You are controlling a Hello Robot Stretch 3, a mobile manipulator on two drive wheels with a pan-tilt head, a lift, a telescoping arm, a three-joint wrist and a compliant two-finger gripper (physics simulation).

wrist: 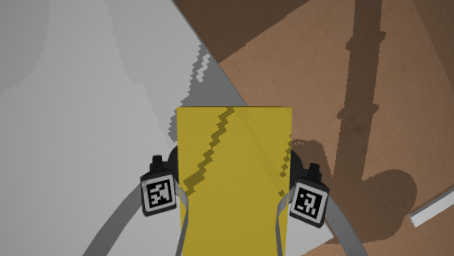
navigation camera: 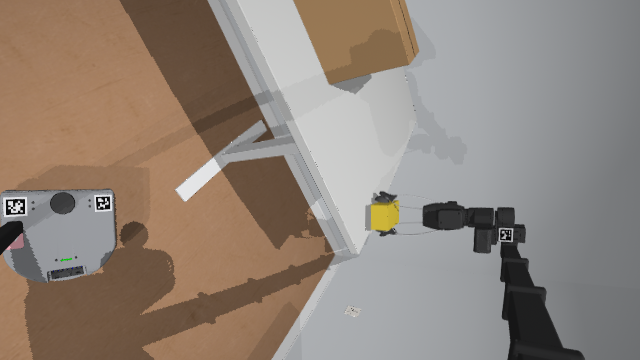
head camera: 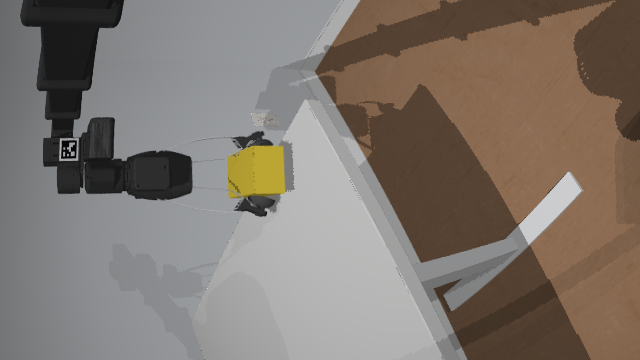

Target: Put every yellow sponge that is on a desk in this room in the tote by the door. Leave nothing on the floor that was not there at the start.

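A yellow sponge is at the narrow corner end of the white desk, near the wall. My gripper is shut on the sponge, with one fingertip pad against each side. The sponge's shadow falls on the desk right beside it; whether its underside touches the desk is hidden. The far end of the sponge points away from the wrist, toward the desk's front edge. The tote and the door do not show in these views.
A cardboard box stands farther along the desk. The desk's white leg and foot stand on the brown floor. My base is at the left of the navigation view. A wall outlet is near the gripper.
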